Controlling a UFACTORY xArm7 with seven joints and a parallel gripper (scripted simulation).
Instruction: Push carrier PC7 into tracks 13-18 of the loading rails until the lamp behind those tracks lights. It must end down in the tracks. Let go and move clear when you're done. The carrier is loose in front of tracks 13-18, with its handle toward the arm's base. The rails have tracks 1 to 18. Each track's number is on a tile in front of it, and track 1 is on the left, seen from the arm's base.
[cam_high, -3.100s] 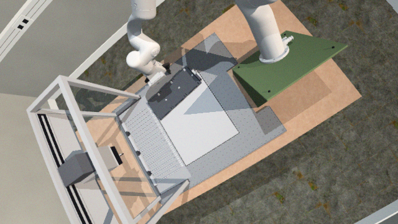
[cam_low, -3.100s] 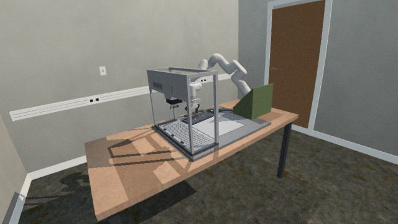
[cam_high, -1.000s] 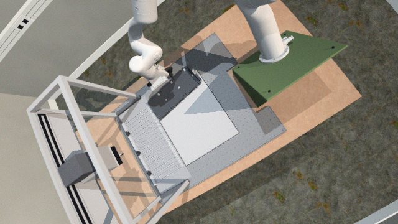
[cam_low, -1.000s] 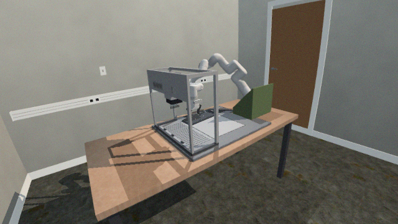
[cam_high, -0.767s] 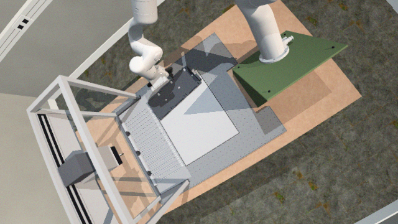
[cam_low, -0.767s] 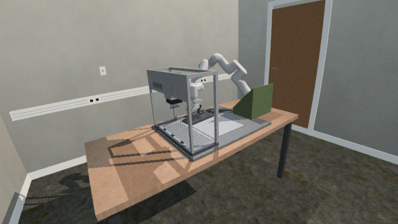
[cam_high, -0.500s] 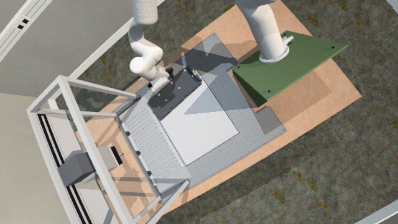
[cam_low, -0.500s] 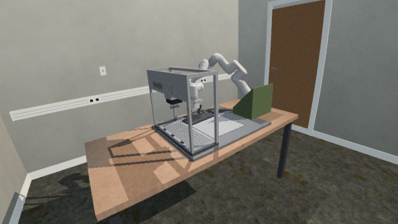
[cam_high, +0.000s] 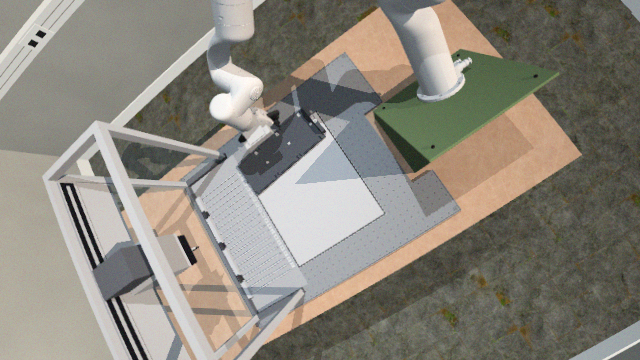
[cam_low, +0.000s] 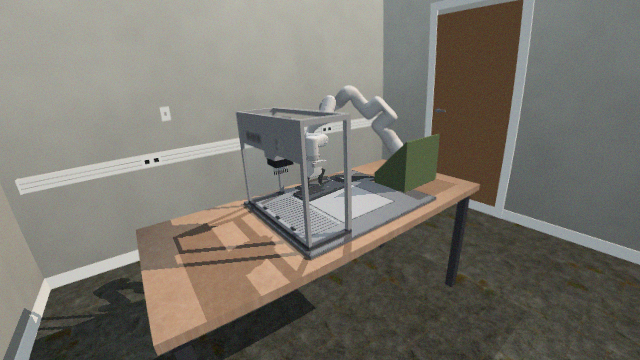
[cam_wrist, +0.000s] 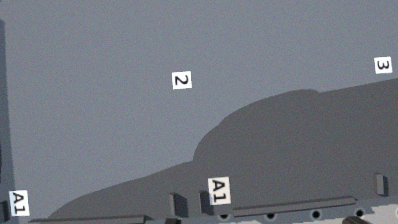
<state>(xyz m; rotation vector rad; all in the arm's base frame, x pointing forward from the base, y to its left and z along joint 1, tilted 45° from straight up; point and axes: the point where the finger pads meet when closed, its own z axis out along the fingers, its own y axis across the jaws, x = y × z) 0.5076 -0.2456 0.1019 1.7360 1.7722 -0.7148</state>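
Now: hand 90 mm to the right of the carrier PC7.
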